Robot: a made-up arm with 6 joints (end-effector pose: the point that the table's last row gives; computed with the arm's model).
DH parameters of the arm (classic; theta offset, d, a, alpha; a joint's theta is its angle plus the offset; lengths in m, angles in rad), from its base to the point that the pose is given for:
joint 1: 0 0.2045 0 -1.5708
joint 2: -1.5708 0 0.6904 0
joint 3: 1.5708 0.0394 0 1.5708
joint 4: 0 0.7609 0 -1.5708
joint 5: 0 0 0 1.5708
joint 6: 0 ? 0 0
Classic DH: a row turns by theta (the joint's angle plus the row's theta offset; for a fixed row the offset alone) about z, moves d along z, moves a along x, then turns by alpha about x.
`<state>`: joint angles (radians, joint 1 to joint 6).
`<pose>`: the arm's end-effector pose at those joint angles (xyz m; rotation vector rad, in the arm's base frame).
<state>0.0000 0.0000 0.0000 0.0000 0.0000 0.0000</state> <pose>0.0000 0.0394 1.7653 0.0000 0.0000 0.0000</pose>
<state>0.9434 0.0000 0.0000 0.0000 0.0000 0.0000</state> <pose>-0.0319 0.0231 1.7653 0.0000 0.0000 0.9434</pose>
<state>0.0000 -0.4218 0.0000 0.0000 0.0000 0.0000</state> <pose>-0.6390 0.0394 1.6285 0.0000 -0.4218 0.0000</pose>
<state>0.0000 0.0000 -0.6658 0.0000 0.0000 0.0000</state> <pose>-0.5376 0.0394 1.5794 0.0000 -0.6658 0.0000</pose>
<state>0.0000 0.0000 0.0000 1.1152 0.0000 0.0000</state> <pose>0.0000 0.0394 1.7653 0.0000 0.0000 1.1152</pose>
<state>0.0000 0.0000 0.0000 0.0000 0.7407 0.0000</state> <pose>0.0739 0.0394 1.7366 0.0000 0.7407 0.0000</pose>
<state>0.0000 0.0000 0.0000 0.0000 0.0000 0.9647</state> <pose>0.0000 0.0394 1.7653 0.0000 0.0000 0.9647</pose>
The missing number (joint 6, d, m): 0.1095
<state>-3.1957 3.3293 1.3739 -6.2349 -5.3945 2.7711</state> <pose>0.9558 -0.0953 -0.3965 -0.0634 0.6945 -0.3911</pose>
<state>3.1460 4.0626 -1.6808 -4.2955 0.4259 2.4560</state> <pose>-0.0560 -0.0810 -0.8245 -1.2912 -2.0268 1.1240</pose>
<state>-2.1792 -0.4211 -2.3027 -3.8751 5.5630 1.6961</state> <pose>0.3775 0.5577 0.0857 -0.1471 2.5947 1.5102</pose>
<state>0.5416 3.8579 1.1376 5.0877 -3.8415 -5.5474</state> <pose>-0.9259 -0.5876 -0.1022 1.4278 0.9766 1.3393</pose>
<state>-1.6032 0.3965 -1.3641 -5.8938 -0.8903 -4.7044</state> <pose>0.0220 0.4609 1.2472 -1.8288 0.0543 0.4334</pose>
